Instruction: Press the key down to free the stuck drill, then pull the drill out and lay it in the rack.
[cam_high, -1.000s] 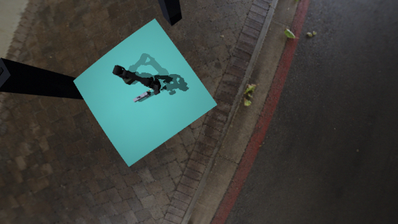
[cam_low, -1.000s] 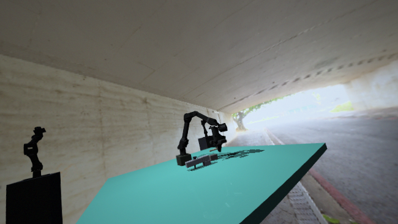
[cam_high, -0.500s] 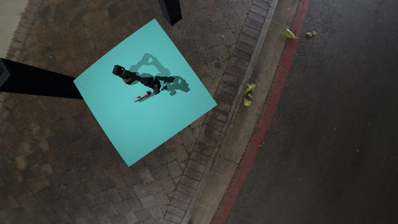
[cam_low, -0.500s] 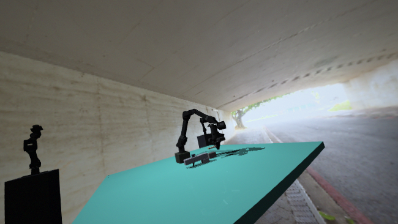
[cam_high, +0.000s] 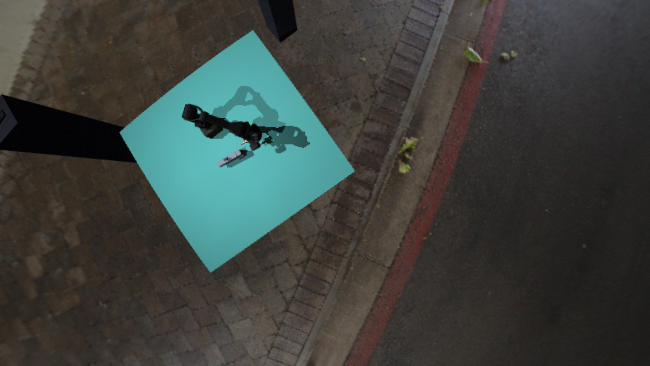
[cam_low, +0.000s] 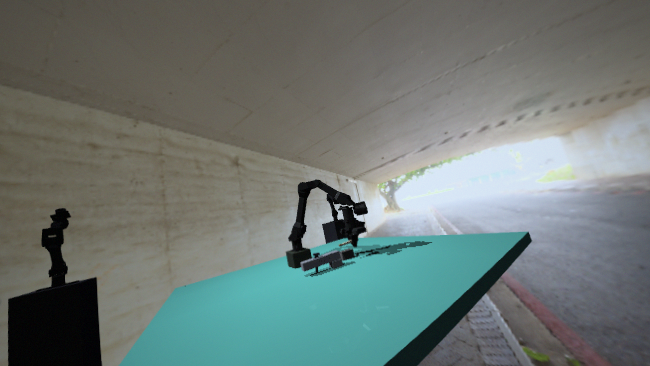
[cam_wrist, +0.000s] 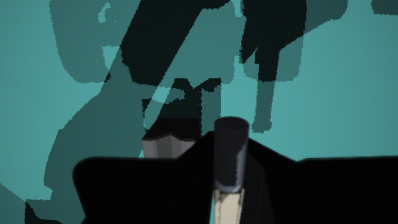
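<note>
The drill lies 10 mm behind my gripper tip, 40 mm to the right of it and 30 mm above it. From my gripper tip the other things lie so: small block 40 mm behind, 30 mm to the right, 30 mm below; then long grey fixture 210 mm to the right, 10 mm below.
</note>
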